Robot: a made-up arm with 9 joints. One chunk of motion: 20 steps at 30 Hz.
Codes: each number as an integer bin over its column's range. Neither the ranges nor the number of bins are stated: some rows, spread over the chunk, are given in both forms.
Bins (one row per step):
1: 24 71 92 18 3 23 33 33 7
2: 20 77 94 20 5 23 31 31 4
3: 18 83 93 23 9 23 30 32 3
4: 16 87 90 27 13 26 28 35 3
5: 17 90 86 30 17 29 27 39 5
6: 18 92 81 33 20 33 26 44 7
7: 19 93 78 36 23 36 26 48 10
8: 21 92 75 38 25 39 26 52 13
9: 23 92 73 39 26 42 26 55 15
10: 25 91 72 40 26 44 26 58 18
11: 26 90 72 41 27 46 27 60 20
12: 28 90 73 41 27 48 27 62 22
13: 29 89 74 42 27 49 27 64 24
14: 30 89 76 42 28 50 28 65 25
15: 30 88 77 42 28 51 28 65 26
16: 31 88 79 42 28 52 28 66 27
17: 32 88 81 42 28 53 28 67 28
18: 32 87 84 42 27 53 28 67 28
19: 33 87 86 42 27 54 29 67 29
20: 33 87 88 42 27 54 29 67 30
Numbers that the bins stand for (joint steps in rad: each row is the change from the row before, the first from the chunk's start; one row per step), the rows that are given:
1: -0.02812 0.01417 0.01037 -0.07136 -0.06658 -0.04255 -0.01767 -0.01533 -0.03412
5: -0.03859 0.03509 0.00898 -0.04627 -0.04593 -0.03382 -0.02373 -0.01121 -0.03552
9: -0.02962 0.03729 0.00596 -0.02745 -0.03266 -0.01491 -0.02474 -0.00022 -0.02855
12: -0.02214 0.03509 0.00596 -0.02327 -0.03118 -0.00618 -0.02373 0.00459 -0.02367
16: -0.01766 0.03289 0.00735 -0.02118 -0.02971 -0.00036 -0.02272 0.00733 -0.02018
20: -0.01467 0.03179 0.00944 -0.02118 -0.03118 0.00255 -0.02171 0.00802 -0.01809
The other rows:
2: -0.03410 0.02078 0.01084 -0.06718 -0.06363 -0.04255 -0.01969 -0.01671 -0.03621
3: -0.03709 0.02738 0.01061 -0.06091 -0.05773 -0.04255 -0.02070 -0.01602 -0.03691
4: -0.04008 0.03179 0.00991 -0.05255 -0.05183 -0.03818 -0.02272 -0.01396 -0.03691
6: -0.03709 0.03729 0.00782 -0.04000 -0.04151 -0.02800 -0.02474 -0.00778 -0.03412
7: -0.03560 0.03839 0.00712 -0.03373 -0.03708 -0.02364 -0.02474 -0.00503 -0.03203
8: -0.03261 0.03729 0.00642 -0.02955 -0.03413 -0.01927 -0.02474 -0.00228 -0.02994
10: -0.02663 0.03619 0.00573 -0.02536 -0.03266 -0.01200 -0.02474 0.00184 -0.02645
11: -0.02513 0.03509 0.00573 -0.02327 -0.03118 -0.00909 -0.02373 0.00321 -0.02506
13: -0.02065 0.03399 0.00619 -0.02118 -0.03118 -0.00473 -0.02373 0.00596 -0.02227
14: -0.01915 0.03399 0.00666 -0.02118 -0.02971 -0.00327 -0.02272 0.00665 -0.02158
15: -0.01915 0.03289 0.00689 -0.02118 -0.02971 -0.00182 -0.02272 0.00665 -0.02088
17: -0.01616 0.03289 0.00782 -0.02118 -0.02971 0.00109 -0.02272 0.00802 -0.01948
18: -0.01616 0.03179 0.00852 -0.02118 -0.03118 0.00109 -0.02272 0.00802 -0.01948
19: -0.01467 0.03179 0.00898 -0.02118 -0.03118 0.00255 -0.02171 0.00802 -0.01879

